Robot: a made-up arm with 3 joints. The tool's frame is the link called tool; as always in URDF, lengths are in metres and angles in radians. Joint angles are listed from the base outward. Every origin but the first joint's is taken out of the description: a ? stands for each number. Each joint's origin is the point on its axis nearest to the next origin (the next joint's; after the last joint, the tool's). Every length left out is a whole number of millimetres.
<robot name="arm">
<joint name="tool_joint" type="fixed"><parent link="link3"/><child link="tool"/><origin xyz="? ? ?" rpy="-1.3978 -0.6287 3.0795"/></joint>
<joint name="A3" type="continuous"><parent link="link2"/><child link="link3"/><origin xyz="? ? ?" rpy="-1.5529 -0.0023 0.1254"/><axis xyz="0 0 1"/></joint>
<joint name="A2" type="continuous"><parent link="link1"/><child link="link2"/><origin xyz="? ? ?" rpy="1.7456 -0.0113 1.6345"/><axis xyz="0 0 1"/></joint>
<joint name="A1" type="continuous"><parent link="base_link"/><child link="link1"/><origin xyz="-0.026 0.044 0.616" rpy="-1.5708 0 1.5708"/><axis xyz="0 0 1"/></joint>
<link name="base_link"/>
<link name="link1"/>
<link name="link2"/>
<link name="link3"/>
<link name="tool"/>
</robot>
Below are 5 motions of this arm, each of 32 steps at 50 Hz.
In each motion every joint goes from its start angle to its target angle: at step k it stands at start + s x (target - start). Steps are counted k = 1, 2, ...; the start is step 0. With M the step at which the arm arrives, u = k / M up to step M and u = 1 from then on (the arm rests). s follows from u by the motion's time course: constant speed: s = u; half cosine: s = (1 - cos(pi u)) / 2; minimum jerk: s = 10 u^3 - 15 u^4 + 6 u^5.
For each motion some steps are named. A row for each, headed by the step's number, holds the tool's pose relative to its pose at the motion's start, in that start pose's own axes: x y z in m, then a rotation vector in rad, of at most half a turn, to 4 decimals.
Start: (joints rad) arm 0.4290 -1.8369 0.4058
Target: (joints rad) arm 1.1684 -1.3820 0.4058
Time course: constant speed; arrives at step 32
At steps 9, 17, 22, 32:
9: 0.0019 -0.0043 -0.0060 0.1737 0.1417 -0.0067
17: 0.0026 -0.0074 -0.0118 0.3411 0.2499 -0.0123
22: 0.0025 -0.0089 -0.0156 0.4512 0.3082 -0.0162
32: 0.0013 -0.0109 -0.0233 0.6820 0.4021 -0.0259

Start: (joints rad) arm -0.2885 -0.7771 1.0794
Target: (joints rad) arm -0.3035 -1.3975 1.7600
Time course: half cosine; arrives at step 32
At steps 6, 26, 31, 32:
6: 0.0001 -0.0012 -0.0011 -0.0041 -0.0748 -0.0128
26: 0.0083 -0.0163 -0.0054 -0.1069 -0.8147 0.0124
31: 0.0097 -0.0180 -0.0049 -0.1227 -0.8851 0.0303
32: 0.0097 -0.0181 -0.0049 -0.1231 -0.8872 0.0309

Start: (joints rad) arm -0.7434 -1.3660 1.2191
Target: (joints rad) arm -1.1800 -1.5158 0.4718
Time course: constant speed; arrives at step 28
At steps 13, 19, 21, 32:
13: 0.0050 0.0077 0.0136 -0.3477 0.2706 0.0956
19: 0.0076 0.0136 0.0186 -0.5191 0.3777 0.1290
21: 0.0084 0.0158 0.0200 -0.5775 0.4107 0.1384
32: 0.0110 0.0247 0.0237 -0.7866 0.5156 0.1638

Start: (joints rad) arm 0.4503 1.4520 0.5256
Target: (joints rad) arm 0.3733 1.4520 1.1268
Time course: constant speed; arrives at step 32
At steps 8, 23, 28, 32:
8: 0.0003 -0.0010 -0.0058 0.1032 -0.1108 0.0124
23: 0.0025 -0.0012 -0.0167 0.2943 -0.3214 0.0289
28: 0.0037 -0.0007 -0.0201 0.3571 -0.3925 0.0324
32: 0.0048 -0.0002 -0.0228 0.4070 -0.4498 0.0346

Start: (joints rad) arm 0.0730 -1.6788 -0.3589
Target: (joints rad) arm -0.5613 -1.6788 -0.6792
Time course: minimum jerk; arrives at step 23
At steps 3, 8, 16, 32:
3: -0.0004 0.0005 0.0005 -0.0126 -0.0021 -0.0025
8: -0.0051 0.0071 0.0053 -0.1599 -0.0268 -0.0373
16: -0.0191 0.0299 0.0117 -0.5577 -0.1004 -0.1821
32: -0.0229 0.0371 0.0113 -0.6643 -0.1229 -0.2352

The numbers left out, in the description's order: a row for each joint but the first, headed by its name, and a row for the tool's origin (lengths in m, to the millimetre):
tool: 0.038 -0.003 0
A3: -0.038 0.015 0
A2: 0.033 0.011 0

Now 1 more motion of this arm.
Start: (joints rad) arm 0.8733 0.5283 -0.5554
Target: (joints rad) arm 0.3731 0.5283 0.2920
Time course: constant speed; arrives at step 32
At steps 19, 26, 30, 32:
19: 0.0153 -0.0002 -0.0149 0.2803 -0.1109 0.1383
26: 0.0202 0.0014 -0.0214 0.3940 -0.1455 0.1684
30: 0.0228 0.0027 -0.0252 0.4606 -0.1642 0.1801
32: 0.0240 0.0034 -0.0271 0.4941 -0.1733 0.1843

